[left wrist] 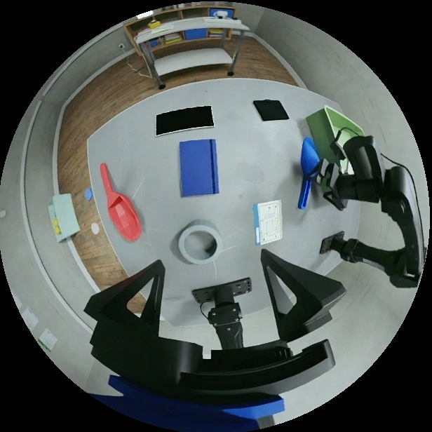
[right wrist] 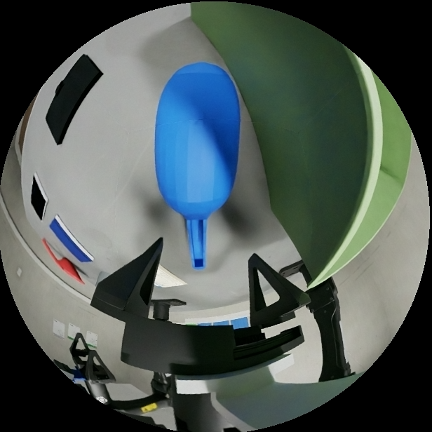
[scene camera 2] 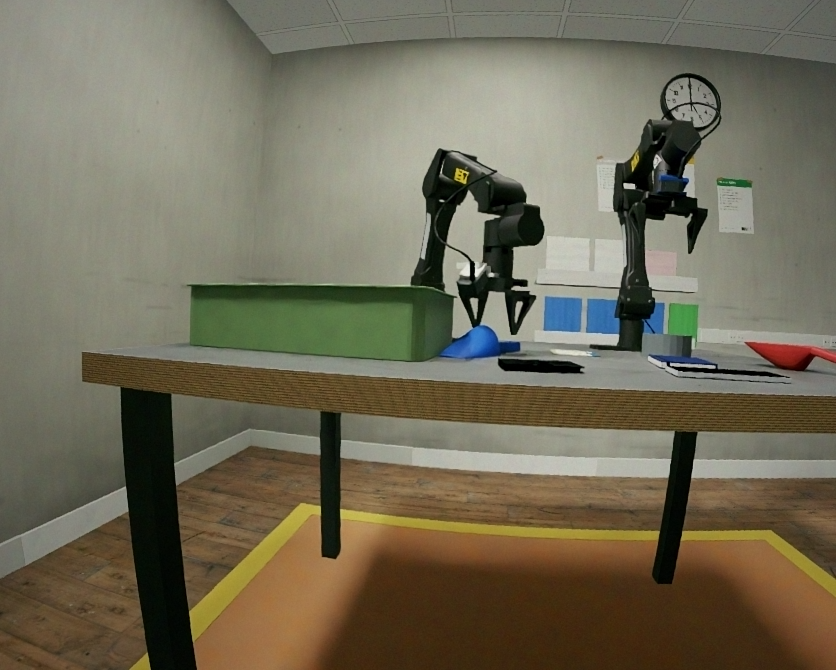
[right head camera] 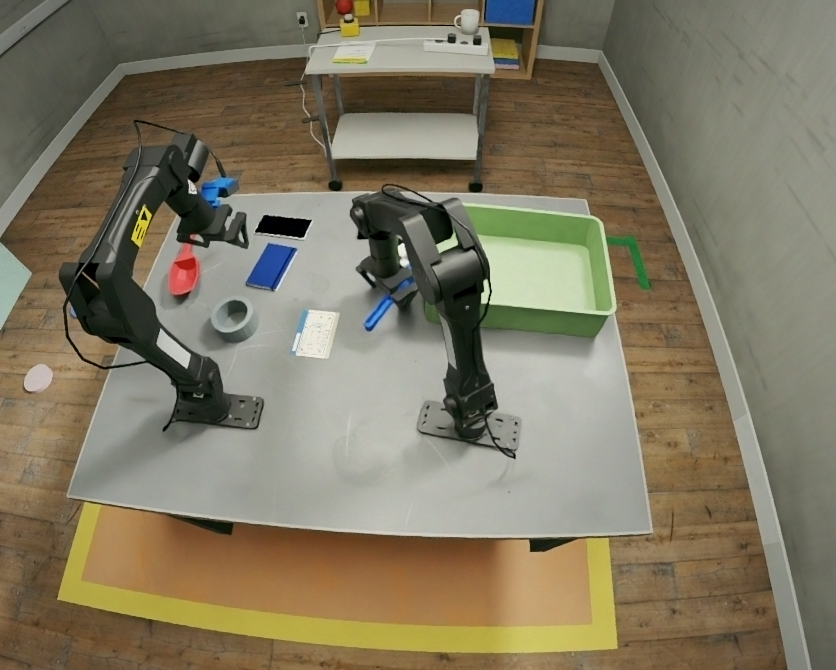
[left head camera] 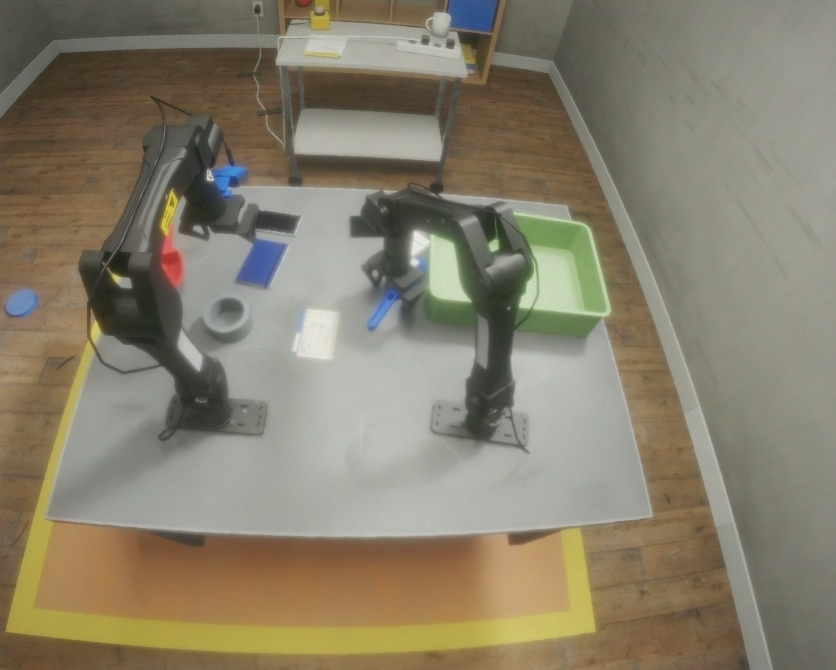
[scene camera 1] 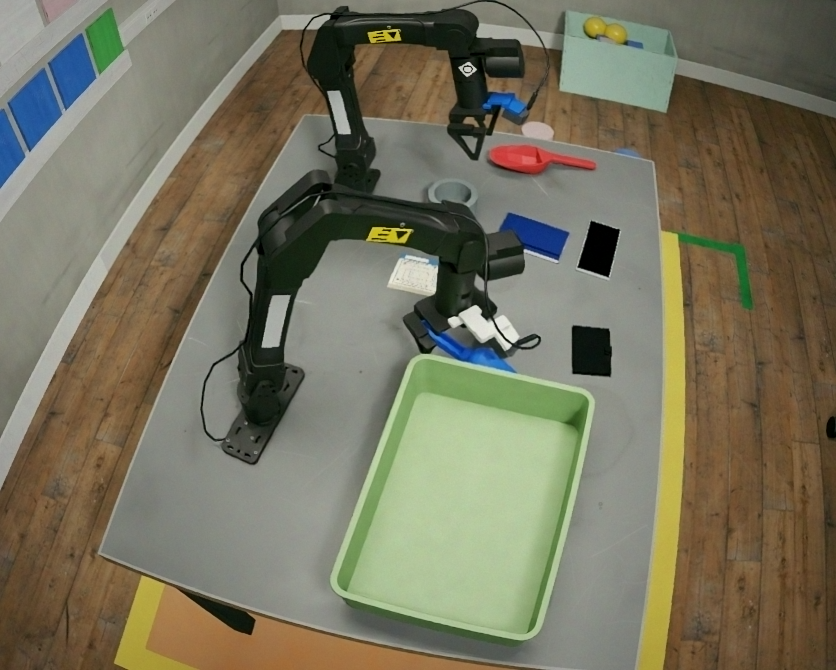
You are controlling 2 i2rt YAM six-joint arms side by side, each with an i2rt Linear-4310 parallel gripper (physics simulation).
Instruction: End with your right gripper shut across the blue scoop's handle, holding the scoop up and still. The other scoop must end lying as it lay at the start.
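Places are measured from the left arm's base along level axes (x ahead, y left, z up), in metres.
Pixels of known places: left gripper, fingertip midpoint: (scene camera 2: 665, 249) (right head camera: 227, 245) (left head camera: 231, 239) (scene camera 1: 481, 147); right gripper, fingertip midpoint: (right head camera: 389, 298) (left head camera: 393, 298) (scene camera 1: 447, 342); left arm's base, origin of the base link: (scene camera 2: 630, 350) (right head camera: 218, 409) (left head camera: 217, 415); right arm's base, origin of the base link: (right head camera: 470, 426) (left head camera: 480, 424) (scene camera 1: 263, 411).
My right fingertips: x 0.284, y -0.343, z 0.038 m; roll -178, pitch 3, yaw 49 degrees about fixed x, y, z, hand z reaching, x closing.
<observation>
Ahead of a thing's pixels: the offset from my right fingertips to its top centre.
The blue scoop @[dx +0.047, dy -0.010, dz +0.012 m] (left head camera: 381, 311) (right head camera: 378, 314) (scene camera 2: 478, 341) (left wrist: 309, 159) (right wrist: 197, 150) lies on the table against or close beside the green bin, its handle pointing away from the bowl toward the arm bases. My right gripper (left head camera: 394, 294) (right head camera: 387, 295) (scene camera 2: 495, 329) (right wrist: 209, 250) is open and empty, pointing down just above the handle; in the right wrist view the handle's end shows between its fingertips. The red scoop @[dx +0.103, dy +0.553, dz +0.005 m] (right head camera: 183, 272) (scene camera 1: 523, 159) (scene camera 2: 785, 354) (left wrist: 124, 216) lies flat at the table's far left in the right head view. My left gripper (right head camera: 224, 244) (left wrist: 209, 261) is open and empty, high above the table near it.
The green bin @[dx +0.103, dy -0.286, dz +0.063 m] (right head camera: 530, 322) (scene camera 2: 300, 321) (right wrist: 310, 125) stands right beside the blue scoop's bowl. A black wallet @[dx +0.252, dy +0.066, dz -0.025 m] (scene camera 1: 591, 351) (left wrist: 270, 110), phone @[dx +0.245, dy +0.324, dz -0.030 m] (right head camera: 283, 226), blue notebook @[dx +0.105, dy +0.315, dz -0.027 m] (right head camera: 271, 266), grey ring @[dx -0.070, dy +0.356, dz +0.010 m] (right head camera: 234, 335) and white card @[dx -0.080, dy +0.164, dz -0.037 m] (right head camera: 317, 333) lie on the table.
</observation>
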